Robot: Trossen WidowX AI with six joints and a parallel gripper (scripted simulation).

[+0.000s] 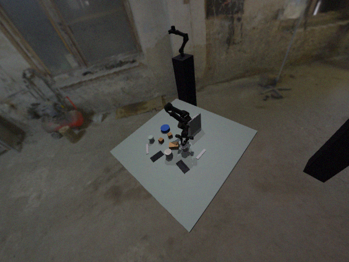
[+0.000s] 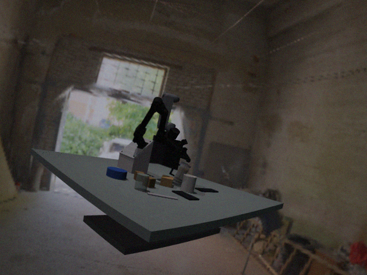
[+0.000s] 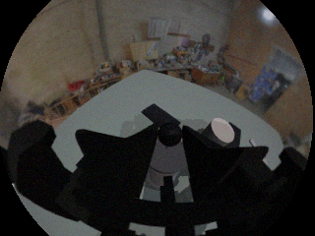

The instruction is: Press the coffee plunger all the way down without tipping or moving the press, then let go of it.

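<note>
Right now the coffee press is 8 cm below my gripper tip, 4 cm behind it and 3 cm to the right of it. The rest, counted from my gripper tip: blue disc 46 cm to the right, 15 cm below, 11 cm behind; then white cylinder 13 cm ahead, 12 cm below, 11 cm to the right; then orange block 17 cm to the right, 15 cm below, 1 cm ahead.
</note>
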